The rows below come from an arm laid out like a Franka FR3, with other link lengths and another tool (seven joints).
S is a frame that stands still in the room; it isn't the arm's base.
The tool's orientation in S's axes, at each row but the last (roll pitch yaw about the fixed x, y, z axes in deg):
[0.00 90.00 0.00]
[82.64 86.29 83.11]
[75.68 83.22 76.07]
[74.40 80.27 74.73]
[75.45 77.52 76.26]
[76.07 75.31 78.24]
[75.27 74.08 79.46]
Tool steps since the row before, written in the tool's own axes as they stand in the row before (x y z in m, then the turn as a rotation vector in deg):
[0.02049 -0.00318 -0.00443 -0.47 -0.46 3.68]
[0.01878 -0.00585 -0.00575 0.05 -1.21 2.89]
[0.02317 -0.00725 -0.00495 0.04 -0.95 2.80]
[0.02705 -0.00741 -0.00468 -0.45 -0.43 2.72]
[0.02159 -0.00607 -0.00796 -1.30 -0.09 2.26]
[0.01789 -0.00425 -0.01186 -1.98 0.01 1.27]
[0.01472 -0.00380 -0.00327 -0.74 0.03 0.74]
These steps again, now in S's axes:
[-0.00443 -0.00318 -0.02049 3.68 -0.46 0.47]
[-0.00555 -0.00468 -0.01916 2.90 -1.18 -0.10]
[-0.00423 -0.00457 -0.02398 2.81 -0.92 -0.07]
[-0.00340 -0.00291 -0.02808 2.70 -0.49 0.50]
[-0.00672 -0.00147 -0.02278 2.19 -0.34 1.37]
[-0.01072 -0.00003 -0.01908 1.16 -0.44 2.00]
[-0.00221 0.00011 -0.01539 0.70 -0.12 0.77]

